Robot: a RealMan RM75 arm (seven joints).
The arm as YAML. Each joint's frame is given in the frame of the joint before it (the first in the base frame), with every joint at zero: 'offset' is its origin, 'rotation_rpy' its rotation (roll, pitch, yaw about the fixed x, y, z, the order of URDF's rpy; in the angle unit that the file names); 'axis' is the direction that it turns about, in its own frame. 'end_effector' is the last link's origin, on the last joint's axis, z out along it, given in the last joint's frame.
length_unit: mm
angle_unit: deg
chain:
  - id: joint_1
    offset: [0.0, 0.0, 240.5]
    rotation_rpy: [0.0, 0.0, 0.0]
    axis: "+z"
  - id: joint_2
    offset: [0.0, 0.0, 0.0]
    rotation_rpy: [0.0, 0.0, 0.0]
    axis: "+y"
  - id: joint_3
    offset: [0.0, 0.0, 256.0]
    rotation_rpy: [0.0, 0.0, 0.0]
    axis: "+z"
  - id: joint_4
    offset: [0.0, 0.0, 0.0]
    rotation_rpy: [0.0, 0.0, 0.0]
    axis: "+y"
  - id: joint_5
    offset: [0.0, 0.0, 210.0]
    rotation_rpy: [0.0, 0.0, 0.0]
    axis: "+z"
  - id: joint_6
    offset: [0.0, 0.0, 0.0]
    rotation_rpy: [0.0, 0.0, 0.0]
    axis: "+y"
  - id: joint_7
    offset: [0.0, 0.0, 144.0]
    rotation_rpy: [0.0, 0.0, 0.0]
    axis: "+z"
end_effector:
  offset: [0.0, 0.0, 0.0]
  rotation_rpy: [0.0, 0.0, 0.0]
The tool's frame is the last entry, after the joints.
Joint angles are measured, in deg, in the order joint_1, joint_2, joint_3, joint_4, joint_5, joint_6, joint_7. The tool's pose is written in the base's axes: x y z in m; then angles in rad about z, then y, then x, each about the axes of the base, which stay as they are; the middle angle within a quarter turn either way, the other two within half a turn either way. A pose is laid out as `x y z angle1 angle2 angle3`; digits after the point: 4 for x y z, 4 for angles.
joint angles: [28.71 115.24 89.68 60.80 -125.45 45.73 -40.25]
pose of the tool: 0.2168 0.3940 -0.0327 0.6761 0.1455 -2.5650
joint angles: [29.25 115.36 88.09 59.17 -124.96 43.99 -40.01]
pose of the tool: 0.2179 0.3937 -0.0403 0.6767 0.1501 -2.5686
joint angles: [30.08 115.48 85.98 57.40 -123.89 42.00 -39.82]
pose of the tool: 0.2166 0.3935 -0.0497 0.6746 0.1485 -2.5752
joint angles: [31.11 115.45 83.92 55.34 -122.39 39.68 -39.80]
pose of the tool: 0.2157 0.3946 -0.0576 0.6735 0.1463 -2.5756
